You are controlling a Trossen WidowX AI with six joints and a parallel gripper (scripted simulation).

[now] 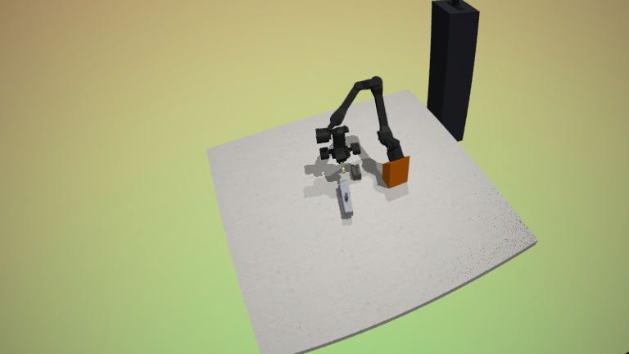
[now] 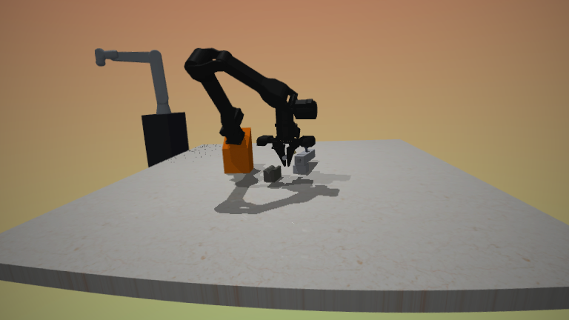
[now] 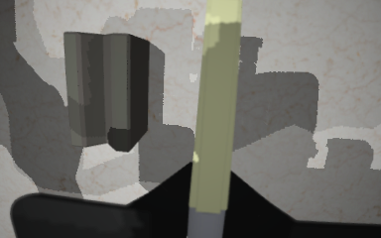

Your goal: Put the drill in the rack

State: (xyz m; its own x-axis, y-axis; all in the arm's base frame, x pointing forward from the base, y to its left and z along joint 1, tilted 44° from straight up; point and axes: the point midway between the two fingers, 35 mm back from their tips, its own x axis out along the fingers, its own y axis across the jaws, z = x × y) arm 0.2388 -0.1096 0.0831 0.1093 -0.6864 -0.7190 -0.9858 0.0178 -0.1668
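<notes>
Right now the dark grey rack is 60 mm behind my gripper tip, 40 mm to the left of it and 40 mm below it. From my gripper tip the other things lie so: dark key (40 mm ahead, 220 mm to the left, 10 mm below); drill (40 mm to the left, 30 mm above); grey housing block (30 mm ahead, 190 mm to the left, 20 mm below).
</notes>
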